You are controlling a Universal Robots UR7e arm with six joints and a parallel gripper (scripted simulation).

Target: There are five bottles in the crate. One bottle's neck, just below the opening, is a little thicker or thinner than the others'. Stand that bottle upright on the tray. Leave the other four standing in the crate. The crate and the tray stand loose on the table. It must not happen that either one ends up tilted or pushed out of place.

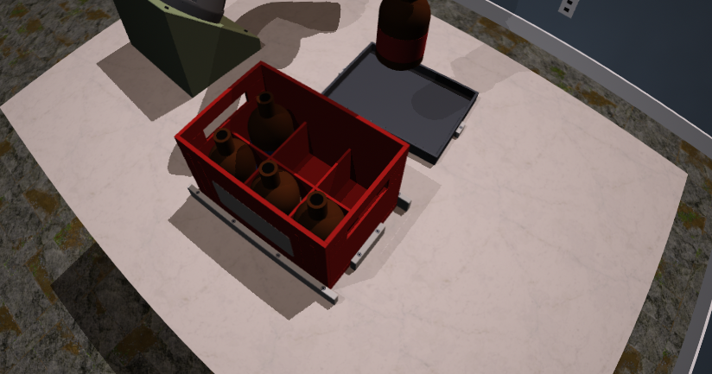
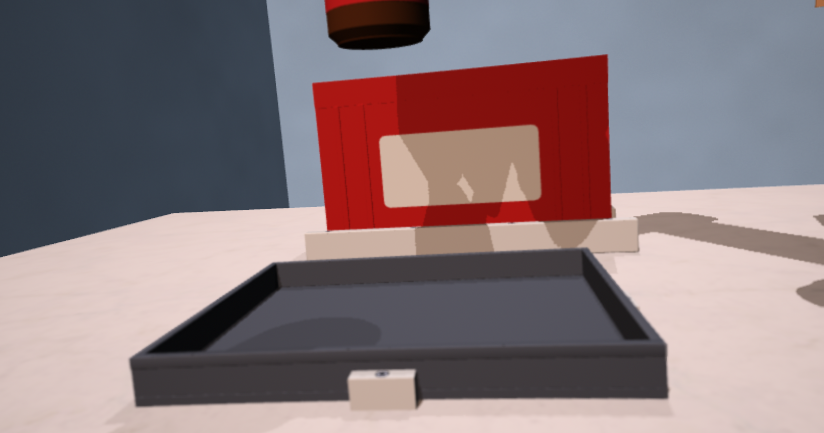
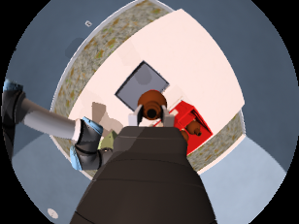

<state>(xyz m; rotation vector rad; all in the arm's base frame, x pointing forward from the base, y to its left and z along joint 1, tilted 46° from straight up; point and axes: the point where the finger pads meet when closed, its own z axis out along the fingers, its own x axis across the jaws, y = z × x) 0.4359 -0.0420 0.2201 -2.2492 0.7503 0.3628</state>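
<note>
Now: the bottle 70 mm below my hand. Round my hand: dark grey tray: 30 mm behind, 70 mm to the left, 330 mm below; then red crate: 10 mm behind, 220 mm to the right, 260 mm below.
</note>
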